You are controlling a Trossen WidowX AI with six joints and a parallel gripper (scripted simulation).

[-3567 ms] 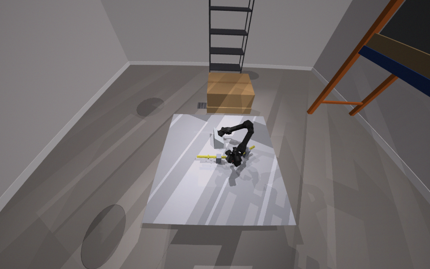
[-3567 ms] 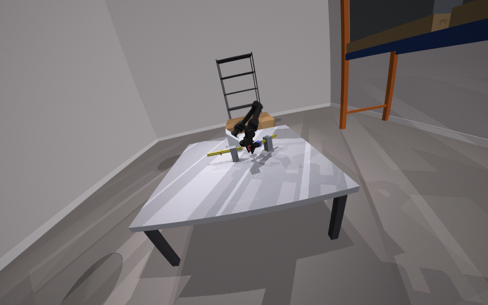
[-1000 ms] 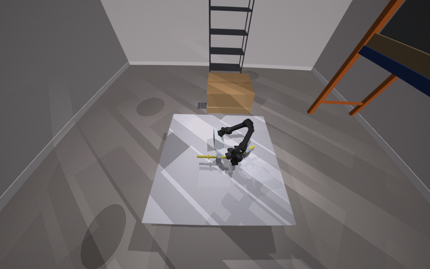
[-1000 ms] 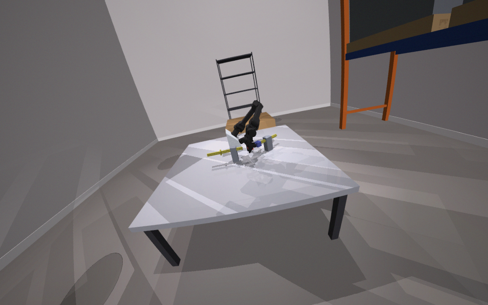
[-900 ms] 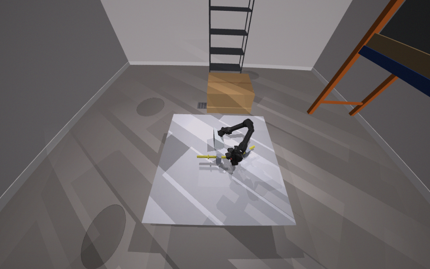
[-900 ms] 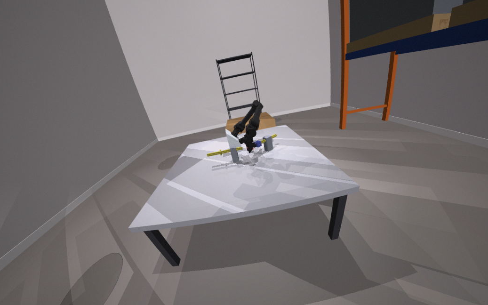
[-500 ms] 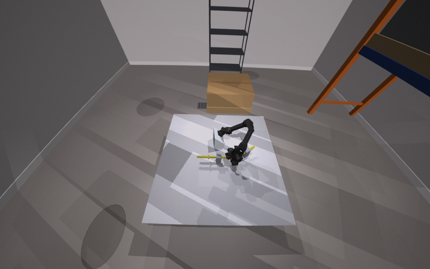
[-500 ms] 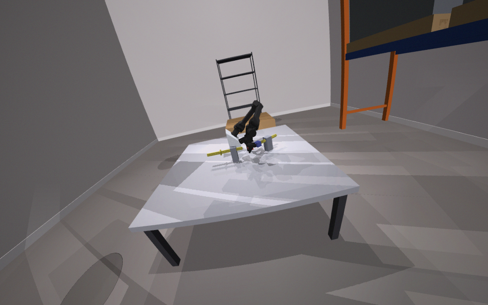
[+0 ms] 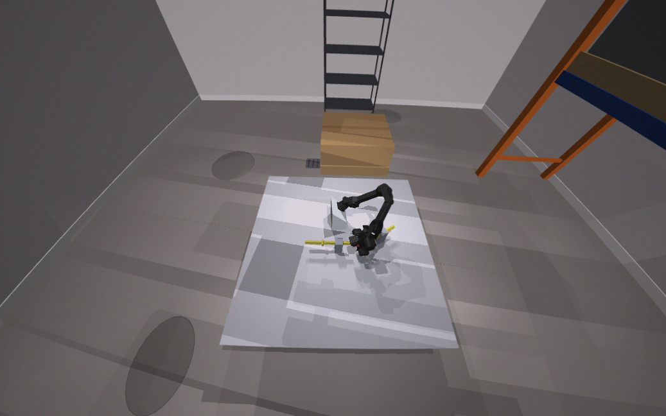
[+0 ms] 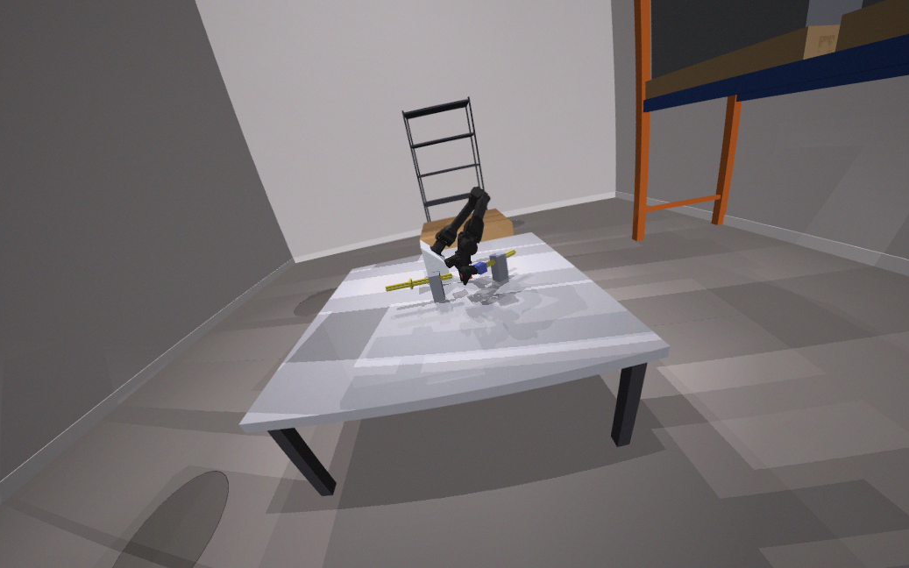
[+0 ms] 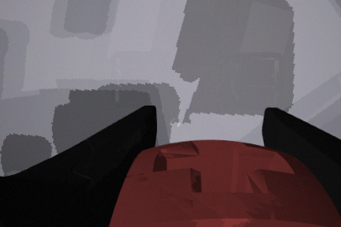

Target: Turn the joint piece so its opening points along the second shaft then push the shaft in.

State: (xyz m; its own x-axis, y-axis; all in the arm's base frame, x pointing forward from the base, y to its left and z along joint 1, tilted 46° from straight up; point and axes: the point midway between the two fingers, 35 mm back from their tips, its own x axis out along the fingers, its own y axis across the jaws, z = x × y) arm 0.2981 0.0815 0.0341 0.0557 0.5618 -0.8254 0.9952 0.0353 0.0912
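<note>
Right now the red joint piece is 40 mm above my gripper tip and 20 mm to the left of it.
</note>
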